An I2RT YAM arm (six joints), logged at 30 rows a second.
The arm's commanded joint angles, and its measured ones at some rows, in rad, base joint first. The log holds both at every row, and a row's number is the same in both.
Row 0, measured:
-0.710, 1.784, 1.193, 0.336, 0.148, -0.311
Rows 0 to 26, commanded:
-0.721, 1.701, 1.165, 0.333, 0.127, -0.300
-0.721, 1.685, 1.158, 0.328, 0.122, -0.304
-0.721, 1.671, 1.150, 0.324, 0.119, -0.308
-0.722, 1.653, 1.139, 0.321, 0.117, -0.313
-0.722, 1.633, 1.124, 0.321, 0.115, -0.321
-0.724, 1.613, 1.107, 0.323, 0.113, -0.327
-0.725, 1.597, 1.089, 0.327, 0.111, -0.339
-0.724, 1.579, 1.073, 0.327, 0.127, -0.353
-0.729, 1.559, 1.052, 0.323, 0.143, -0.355
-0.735, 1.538, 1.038, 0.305, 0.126, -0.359
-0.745, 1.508, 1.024, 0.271, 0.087, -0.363
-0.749, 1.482, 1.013, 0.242, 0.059, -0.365
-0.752, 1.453, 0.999, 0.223, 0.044, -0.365
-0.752, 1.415, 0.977, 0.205, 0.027, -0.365
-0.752, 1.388, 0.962, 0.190, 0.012, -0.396
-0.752, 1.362, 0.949, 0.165, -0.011, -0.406
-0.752, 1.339, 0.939, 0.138, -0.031, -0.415
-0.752, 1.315, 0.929, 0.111, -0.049, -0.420
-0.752, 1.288, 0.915, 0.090, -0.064, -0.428
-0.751, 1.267, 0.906, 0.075, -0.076, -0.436
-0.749, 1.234, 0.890, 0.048, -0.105, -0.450
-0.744, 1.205, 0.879, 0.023, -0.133, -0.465
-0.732, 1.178, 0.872, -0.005, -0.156, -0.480
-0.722, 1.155, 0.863, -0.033, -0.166, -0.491
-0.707, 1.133, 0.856, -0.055, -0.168, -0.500
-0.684, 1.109, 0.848, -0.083, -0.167, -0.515
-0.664, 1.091, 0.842, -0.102, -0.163, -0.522
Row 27, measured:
-0.714, 1.152, 0.865, 0.016, -0.105, -0.469
